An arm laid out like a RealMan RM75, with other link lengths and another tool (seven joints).
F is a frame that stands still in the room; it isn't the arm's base.
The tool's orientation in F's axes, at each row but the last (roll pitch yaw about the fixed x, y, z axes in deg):
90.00 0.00 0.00
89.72 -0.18 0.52
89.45 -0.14 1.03
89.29 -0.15 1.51
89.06 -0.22 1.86
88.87 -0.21 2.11
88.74 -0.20 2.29
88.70 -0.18 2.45
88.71 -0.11 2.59
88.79 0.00 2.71
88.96 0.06 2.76
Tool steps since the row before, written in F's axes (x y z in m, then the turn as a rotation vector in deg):
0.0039 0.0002 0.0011 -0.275 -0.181 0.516
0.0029 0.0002 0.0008 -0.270 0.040 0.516
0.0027 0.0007 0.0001 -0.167 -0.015 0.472
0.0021 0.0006 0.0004 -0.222 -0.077 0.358
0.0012 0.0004 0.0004 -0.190 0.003 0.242
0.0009 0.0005 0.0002 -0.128 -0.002 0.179
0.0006 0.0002 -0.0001 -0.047 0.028 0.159
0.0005 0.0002 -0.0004 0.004 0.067 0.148
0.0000 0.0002 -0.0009 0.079 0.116 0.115
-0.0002 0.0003 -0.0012 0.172 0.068 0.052
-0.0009 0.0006 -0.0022 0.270 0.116 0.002
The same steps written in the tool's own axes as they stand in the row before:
0.0039 0.0011 -0.0002 -0.275 0.516 0.181
0.0029 0.0008 -0.0002 -0.268 0.517 -0.040
0.0027 0.0001 -0.0007 -0.166 0.472 0.017
0.0021 0.0004 -0.0005 -0.223 0.358 0.076
0.0012 0.0004 -0.0004 -0.189 0.243 -0.005
0.0009 0.0002 -0.0005 -0.127 0.179 0.001
0.0006 -0.0001 -0.0002 -0.045 0.160 -0.026
0.0005 -0.0004 -0.0002 0.007 0.149 -0.063
0.0000 -0.0009 -0.0002 0.084 0.117 -0.110
-0.0002 -0.0012 -0.0003 0.175 0.053 -0.059
-0.0009 -0.0022 -0.0007 0.275 0.004 -0.103

